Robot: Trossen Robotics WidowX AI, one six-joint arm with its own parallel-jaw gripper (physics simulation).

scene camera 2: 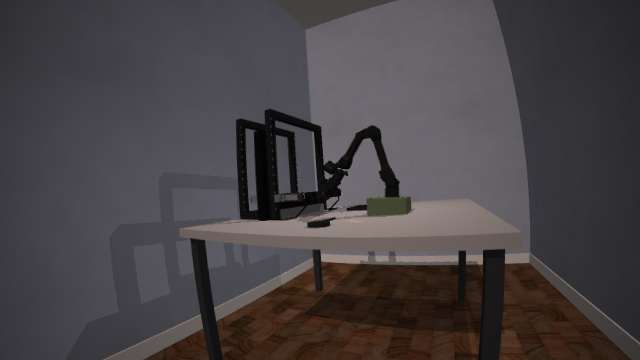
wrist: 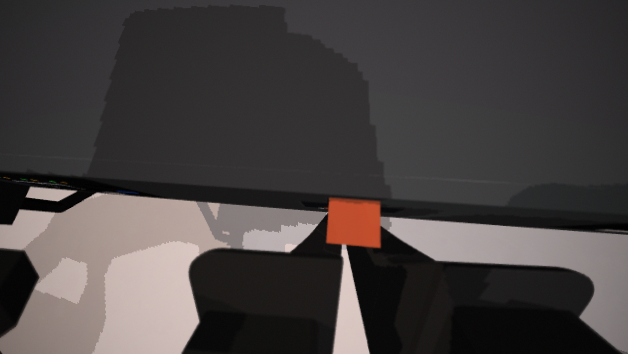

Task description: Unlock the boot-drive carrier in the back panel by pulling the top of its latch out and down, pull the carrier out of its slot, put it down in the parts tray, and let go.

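Pixels of known places: gripper, between the fingertips: (scene camera 2: 323,201) (wrist: 342,213); arm's base, origin of its link: (scene camera 2: 392,197).
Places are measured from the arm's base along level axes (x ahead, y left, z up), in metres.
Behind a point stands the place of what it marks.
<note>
The orange latch (wrist: 353,223) @(x 0.408, y 0.024, z 0.052 m) stands out from the rear edge of the dark chassis, near the centre of the wrist view. A dark recess shows on both sides of it, and the carrier body behind is hidden. My gripper (wrist: 342,213) @(x 0.417, y 0.026, z -0.005 m) (scene camera 2: 330,194) @(x 0.417, y 0.026, z -0.005 m) is shut, with its fingers almost touching. Its tips run under the latch in the wrist view and are hidden by it; no part of the latch shows between the fingers. In the scene view the gripper is at the back of the rack, too small for detail. The green parts tray (scene camera 2: 388,206) @(x -0.022, y 0.136, z -0.036 m) stands on the table in front of the arm base.
The black rack frame (scene camera 2: 270,165) @(x 0.538, y 0.323, z 0.211 m) stands at the left of the table (scene camera 2: 430,225) @(x -0.274, y 0.444, z -0.077 m) and holds the chassis (scene camera 2: 300,196) @(x 0.409, y 0.246, z 0.037 m) (wrist: 450,125) @(x 0.438, y 0.002, z 0.057 m) low down. A black cable loop (wrist: 55,205) @(x 0.390, y 0.213, z -0.002 m) hangs left of the fingers. A round dark object (scene camera 2: 318,224) @(x 0.125, y 0.502, z -0.065 m) lies near the table's front edge.
</note>
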